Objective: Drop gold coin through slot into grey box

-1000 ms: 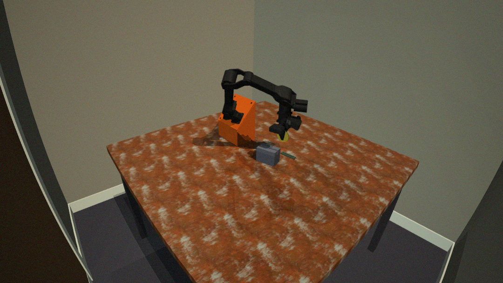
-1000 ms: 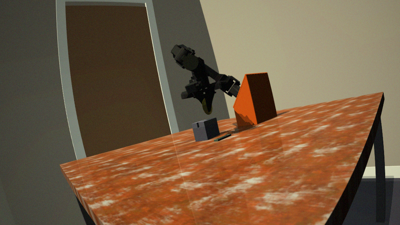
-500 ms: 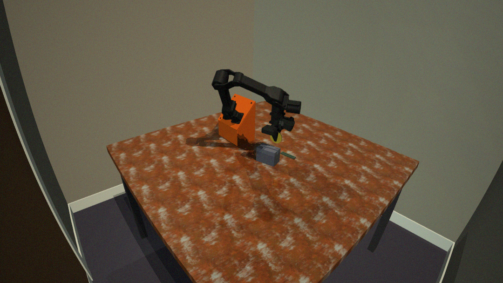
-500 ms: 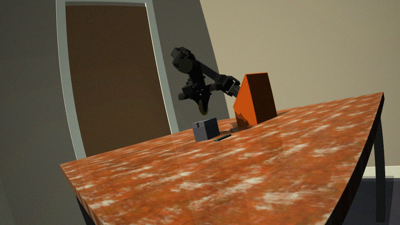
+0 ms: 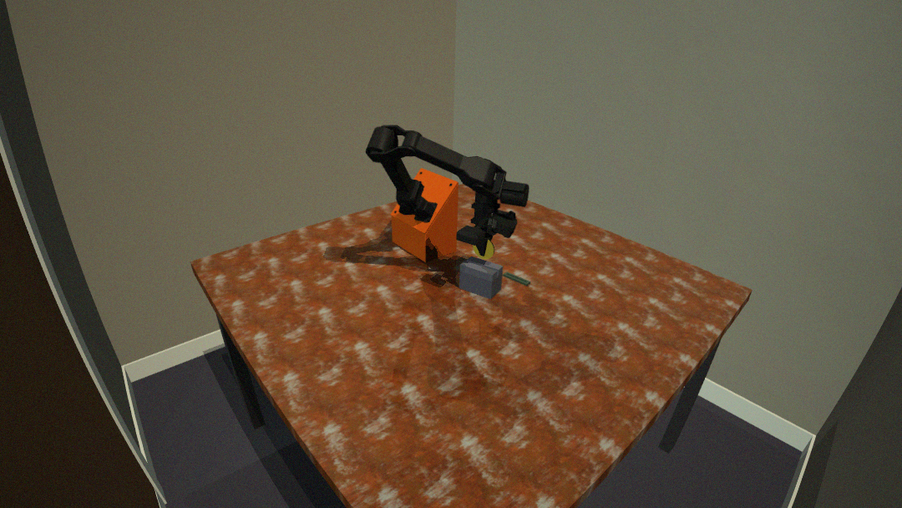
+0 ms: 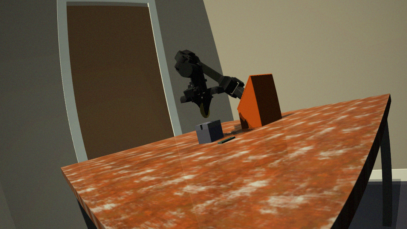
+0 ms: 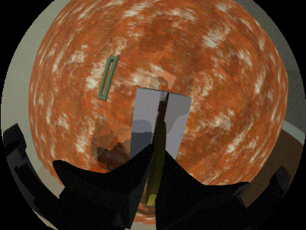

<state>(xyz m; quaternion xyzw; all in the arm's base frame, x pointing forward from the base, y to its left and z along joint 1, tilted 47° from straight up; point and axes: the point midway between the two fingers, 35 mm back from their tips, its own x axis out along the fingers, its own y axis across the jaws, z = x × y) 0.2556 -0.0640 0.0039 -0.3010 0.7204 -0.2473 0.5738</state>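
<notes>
My gripper tip is now 20 mm below the gold coin.
</notes>
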